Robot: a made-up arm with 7 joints.
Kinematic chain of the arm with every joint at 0, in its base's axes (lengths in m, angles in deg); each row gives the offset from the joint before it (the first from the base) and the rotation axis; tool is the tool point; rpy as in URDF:
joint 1: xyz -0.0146 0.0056 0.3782 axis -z
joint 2: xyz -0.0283 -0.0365 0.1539 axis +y
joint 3: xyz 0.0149 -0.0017 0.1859 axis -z
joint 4: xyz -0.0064 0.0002 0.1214 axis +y
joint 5: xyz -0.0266 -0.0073 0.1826 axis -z
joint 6: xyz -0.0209 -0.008 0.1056 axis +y
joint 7: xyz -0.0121 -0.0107 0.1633 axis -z
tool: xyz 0.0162 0.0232 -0.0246 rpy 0 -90 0
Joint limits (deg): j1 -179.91..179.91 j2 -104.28..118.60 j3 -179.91..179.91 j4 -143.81..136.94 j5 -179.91..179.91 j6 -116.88..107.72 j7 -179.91..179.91
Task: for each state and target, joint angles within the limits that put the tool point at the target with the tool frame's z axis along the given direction. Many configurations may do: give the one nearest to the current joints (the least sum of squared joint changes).
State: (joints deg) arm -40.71 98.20 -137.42 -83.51 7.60 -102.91 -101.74
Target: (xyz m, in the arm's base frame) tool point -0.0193 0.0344 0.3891 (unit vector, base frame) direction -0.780 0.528 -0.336
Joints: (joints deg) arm -57.22 96.99 -179.91 -117.36 -16.95 -106.24 -105.95
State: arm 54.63 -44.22 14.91 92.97 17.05 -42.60 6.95
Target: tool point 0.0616 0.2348 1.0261 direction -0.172 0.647 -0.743
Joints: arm 65.01 -53.87 -19.10 95.08 44.33 -70.78 17.49
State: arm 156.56 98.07 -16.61 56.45 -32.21 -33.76 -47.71
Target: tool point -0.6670 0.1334 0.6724 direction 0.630 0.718 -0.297
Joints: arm 178.54 74.54 -26.20 16.18 -51.43 -53.98 -24.88
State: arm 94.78 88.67 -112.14 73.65 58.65 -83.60 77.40
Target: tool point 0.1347 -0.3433 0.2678 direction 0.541 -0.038 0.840
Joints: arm 103.75 118.60 -68.45 104.28 34.57 -111.79 112.41
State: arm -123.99 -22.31 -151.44 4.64 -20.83 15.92 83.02
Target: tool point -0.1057 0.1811 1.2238 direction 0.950 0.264 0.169
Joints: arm -119.00 16.30 -135.04 3.21 -10.25 12.00 70.26
